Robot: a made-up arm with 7 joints.
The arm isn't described. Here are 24 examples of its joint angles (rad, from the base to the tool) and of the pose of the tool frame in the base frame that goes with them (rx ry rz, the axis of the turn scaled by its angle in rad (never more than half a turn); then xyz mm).
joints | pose
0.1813 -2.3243 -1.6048 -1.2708 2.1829 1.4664 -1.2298 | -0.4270 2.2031 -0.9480 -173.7 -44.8 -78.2
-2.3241 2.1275 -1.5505 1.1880 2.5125 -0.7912 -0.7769 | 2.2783 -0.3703 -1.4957 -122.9 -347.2 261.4
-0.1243 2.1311 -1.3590 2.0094 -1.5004 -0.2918 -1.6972 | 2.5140 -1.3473 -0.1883 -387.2 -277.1 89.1
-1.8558 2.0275 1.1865 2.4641 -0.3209 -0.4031 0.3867 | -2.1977 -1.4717 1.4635 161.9 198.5 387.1
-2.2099 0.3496 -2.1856 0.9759 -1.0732 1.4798 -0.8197 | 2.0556 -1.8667 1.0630 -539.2 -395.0 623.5
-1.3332 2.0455 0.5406 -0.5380 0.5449 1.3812 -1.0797 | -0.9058 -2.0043 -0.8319 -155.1 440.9 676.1
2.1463 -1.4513 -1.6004 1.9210 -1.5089 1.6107 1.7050 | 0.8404 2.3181 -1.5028 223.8 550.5 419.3
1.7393 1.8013 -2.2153 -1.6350 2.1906 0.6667 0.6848 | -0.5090 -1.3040 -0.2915 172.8 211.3 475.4
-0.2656 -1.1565 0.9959 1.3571 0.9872 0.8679 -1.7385 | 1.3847 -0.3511 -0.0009 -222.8 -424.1 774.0
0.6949 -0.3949 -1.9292 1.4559 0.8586 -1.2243 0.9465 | -2.9359 -0.4758 0.7004 36.7 -181.5 682.3
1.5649 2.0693 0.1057 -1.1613 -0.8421 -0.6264 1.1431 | -1.8234 0.0895 0.1765 -270.7 -319.8 429.3
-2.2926 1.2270 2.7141 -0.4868 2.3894 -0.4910 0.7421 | 0.7815 1.4838 -1.6227 -182.2 396.7 361.6
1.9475 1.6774 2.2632 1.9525 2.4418 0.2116 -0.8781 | -0.3930 2.2744 1.9835 -709.4 297.0 596.6
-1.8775 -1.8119 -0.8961 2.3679 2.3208 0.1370 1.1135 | -0.7860 -2.4759 1.3489 92.7 417.4 649.1
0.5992 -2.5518 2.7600 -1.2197 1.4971 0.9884 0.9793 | -1.7277 -0.4425 -0.1446 72.1 -277.6 179.4
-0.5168 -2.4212 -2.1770 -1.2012 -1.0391 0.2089 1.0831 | 0.8302 0.0603 2.6069 -487.0 -159.9 161.1
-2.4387 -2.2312 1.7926 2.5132 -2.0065 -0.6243 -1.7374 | 0.7469 1.9192 0.6307 187.3 405.9 489.3
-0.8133 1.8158 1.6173 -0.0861 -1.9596 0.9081 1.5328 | 1.5381 -2.0984 -0.8150 -131.4 84.2 852.3
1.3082 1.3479 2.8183 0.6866 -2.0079 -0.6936 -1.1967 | 0.7006 -0.0831 0.0605 77.9 164.6 733.4
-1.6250 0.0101 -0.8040 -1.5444 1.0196 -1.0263 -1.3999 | -1.5276 1.2934 -1.9415 -197.8 -450.2 641.1
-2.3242 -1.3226 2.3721 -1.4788 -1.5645 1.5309 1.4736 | -1.9539 -0.0006 -0.3810 -356.6 -383.2 485.0
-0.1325 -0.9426 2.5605 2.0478 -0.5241 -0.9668 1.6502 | -1.2502 0.6155 -0.6426 -586.0 -78.3 153.2
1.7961 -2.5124 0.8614 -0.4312 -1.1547 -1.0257 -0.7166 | 2.5516 0.5847 -1.4138 144.3 136.5 -13.1
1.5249 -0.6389 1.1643 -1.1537 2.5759 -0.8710 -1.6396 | 0.2731 0.7200 1.2950 -167.4 546.4 597.9
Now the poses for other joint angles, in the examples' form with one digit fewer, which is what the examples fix.
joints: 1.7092 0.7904 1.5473 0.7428 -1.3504 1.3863 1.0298
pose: -1.750 -0.314 -0.101 -115 -247 212
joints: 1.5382 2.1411 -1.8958 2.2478 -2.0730 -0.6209 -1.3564
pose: -0.611 -0.633 0.911 -425 591 583
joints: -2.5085 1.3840 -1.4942 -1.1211 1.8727 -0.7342 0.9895
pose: -1.204 -0.830 -1.118 -131 -328 400
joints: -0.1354 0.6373 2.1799 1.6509 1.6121 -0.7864 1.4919
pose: -0.454 0.374 2.369 -175 -439 159
